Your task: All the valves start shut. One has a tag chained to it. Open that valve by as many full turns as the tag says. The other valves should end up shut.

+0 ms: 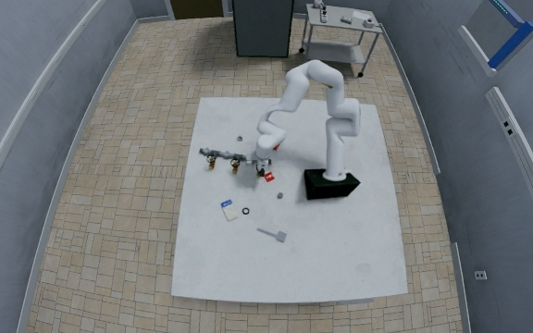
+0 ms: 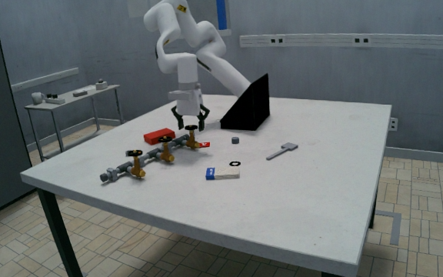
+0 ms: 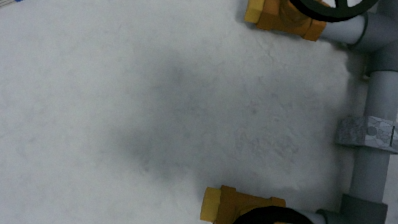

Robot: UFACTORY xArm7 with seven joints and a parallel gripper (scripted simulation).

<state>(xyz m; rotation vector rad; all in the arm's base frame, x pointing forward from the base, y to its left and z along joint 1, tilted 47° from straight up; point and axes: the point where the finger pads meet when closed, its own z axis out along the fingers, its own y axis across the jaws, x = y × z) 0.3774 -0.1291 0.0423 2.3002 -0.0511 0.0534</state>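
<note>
The red tag is 9 cm below my hand, 4 cm behind it and 3 cm to the left of it. The rest, counted from my hand: white box: 20 cm to the left, 19 cm ahead, 9 cm below; then red block: 21 cm to the right, 8 cm below, 8 cm behind; then grey flat tool: 36 cm to the left, 9 cm below, 3 cm behind.
</note>
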